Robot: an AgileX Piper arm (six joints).
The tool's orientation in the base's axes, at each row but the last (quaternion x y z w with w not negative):
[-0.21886 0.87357 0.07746 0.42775]
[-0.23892 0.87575 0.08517 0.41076]
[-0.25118 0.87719 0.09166 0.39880]
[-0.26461 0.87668 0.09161 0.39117]
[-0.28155 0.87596 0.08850 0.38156]
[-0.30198 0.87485 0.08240 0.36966]
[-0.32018 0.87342 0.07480 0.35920]
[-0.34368 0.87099 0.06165 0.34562]
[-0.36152 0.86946 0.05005 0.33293]
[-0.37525 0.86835 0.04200 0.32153]
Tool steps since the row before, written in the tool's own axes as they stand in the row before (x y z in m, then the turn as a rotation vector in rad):
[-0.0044 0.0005 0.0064 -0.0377 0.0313 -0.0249]
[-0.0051 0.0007 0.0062 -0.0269 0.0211 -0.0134]
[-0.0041 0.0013 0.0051 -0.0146 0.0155 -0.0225]
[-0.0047 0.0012 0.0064 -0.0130 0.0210 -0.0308]
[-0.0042 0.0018 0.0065 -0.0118 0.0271 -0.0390]
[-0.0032 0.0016 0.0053 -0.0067 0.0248 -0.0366]
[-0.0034 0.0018 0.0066 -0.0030 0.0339 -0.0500]
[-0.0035 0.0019 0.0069 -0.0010 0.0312 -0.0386]
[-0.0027 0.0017 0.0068 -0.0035 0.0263 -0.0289]
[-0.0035 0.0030 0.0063 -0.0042 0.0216 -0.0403]
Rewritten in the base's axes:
[0.0067 0.0039 -0.0006 -0.0115 0.0318 0.0433]
[0.0067 0.0045 -0.0002 -0.0046 0.0231 0.0281]
[0.0049 0.0045 -0.0004 -0.0146 0.0105 0.0252]
[0.0060 0.0052 -0.0009 -0.0237 0.0115 0.0294]
[0.0053 0.0057 -0.0016 -0.0328 0.0130 0.0339]
[0.0040 0.0047 -0.0017 -0.0328 0.0096 0.0288]
[0.0045 0.0055 -0.0027 -0.0481 0.0101 0.0352]
[0.0045 0.0058 -0.0032 -0.0411 0.0108 0.0257]
[0.0040 0.0051 -0.0039 -0.0313 0.0119 0.0205]
[0.0031 0.0063 -0.0034 -0.0337 0.0054 0.0307]

